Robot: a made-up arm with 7 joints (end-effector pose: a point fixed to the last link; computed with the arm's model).
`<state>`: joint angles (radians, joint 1 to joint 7).
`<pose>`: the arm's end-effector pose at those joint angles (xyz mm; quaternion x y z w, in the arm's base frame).
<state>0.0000 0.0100 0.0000 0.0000 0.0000 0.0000 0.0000</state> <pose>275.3 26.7 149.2 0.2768 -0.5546 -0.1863 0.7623</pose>
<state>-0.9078 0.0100 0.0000 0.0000 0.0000 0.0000 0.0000</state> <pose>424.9 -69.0 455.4 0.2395 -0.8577 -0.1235 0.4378</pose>
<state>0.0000 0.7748 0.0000 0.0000 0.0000 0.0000 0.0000</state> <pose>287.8 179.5 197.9 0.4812 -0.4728 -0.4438 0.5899</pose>
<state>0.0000 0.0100 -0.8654 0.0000 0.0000 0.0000 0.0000</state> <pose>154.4 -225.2 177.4 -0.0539 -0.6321 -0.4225 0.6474</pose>
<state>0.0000 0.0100 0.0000 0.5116 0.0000 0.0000 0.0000</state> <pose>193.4 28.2 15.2 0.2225 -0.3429 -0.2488 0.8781</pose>
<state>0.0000 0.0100 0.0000 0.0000 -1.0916 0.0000 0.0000</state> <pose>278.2 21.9 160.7 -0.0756 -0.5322 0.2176 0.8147</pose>
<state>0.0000 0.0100 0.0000 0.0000 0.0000 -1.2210 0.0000</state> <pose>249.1 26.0 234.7 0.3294 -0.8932 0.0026 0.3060</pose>
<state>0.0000 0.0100 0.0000 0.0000 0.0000 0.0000 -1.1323</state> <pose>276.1 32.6 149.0 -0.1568 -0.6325 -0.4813 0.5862</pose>
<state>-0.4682 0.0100 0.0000 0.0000 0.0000 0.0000 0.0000</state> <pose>389.4 -20.5 289.9 0.2643 -0.7296 -0.1580 0.6107</pose>
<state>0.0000 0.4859 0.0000 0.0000 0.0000 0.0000 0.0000</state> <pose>279.6 126.8 166.1 0.4107 -0.5126 -0.3522 0.6667</pose>
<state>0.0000 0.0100 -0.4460 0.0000 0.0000 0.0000 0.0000</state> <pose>239.7 -116.9 156.8 0.1089 -0.6087 -0.3153 0.7199</pose>
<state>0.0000 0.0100 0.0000 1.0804 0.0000 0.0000 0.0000</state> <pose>39.2 29.4 -65.4 0.1453 -0.0820 -0.2991 0.9395</pose>
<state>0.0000 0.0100 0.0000 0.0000 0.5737 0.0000 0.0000</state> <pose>274.7 33.3 146.8 0.4356 -0.5003 -0.3841 0.6422</pose>
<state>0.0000 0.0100 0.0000 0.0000 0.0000 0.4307 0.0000</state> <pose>258.5 27.0 120.4 0.2321 -0.3783 -0.2399 0.8634</pose>
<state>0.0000 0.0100 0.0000 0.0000 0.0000 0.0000 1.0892</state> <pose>279.8 23.5 148.0 0.6138 -0.3156 0.1536 0.7072</pose>
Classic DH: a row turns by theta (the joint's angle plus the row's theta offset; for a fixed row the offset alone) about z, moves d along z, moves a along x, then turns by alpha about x. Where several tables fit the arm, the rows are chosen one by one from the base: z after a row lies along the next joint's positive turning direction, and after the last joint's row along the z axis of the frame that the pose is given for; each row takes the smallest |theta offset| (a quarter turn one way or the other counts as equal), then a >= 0, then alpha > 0; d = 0 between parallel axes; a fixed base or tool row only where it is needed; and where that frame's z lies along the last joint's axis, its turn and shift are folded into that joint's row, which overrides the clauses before.
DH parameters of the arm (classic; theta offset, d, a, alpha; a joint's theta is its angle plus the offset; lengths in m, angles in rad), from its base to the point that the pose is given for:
base (fixed): -0.071 0.4672 0.025 -1.3004
joint 1: -1.3111 0.0322 -0.0416 -1.5708
joint 2: 1.2915 -0.0135 0.0077 1.5708
joint 3: 1.5708 -0.2017 0.0249 -1.5708
joint 4: 1.5708 -0.0008 0.0034 1.5708
joint 5: 0 0.232 0.0049 -1.5708
joint 6: -1.5708 -0.0053 0.0829 1.5708
joint 7: -1.3536 -0.0049 0.0011 1.579
tool (fixed): 0.9328 0.0054 0 0

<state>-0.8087 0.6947 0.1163 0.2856 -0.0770 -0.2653 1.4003</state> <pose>457.0 148.3 430.6 0.6657 -0.5221 0.4401 0.3010</pose>
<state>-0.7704 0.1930 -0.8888 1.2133 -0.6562 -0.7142 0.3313</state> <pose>353.9 -48.1 65.3 0.3084 -0.6138 -0.2508 0.6821</pose>
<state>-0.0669 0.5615 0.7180 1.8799 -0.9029 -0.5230 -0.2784</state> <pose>-116.4 283.6 21.9 0.4594 -0.0416 0.3677 0.8075</pose>
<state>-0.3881 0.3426 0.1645 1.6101 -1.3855 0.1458 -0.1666</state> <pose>110.4 173.7 -50.2 0.0756 -0.0606 0.4024 0.9103</pose>
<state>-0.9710 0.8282 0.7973 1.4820 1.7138 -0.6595 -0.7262</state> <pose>388.0 336.9 226.3 0.2696 -0.1974 -0.7912 0.5122</pose>
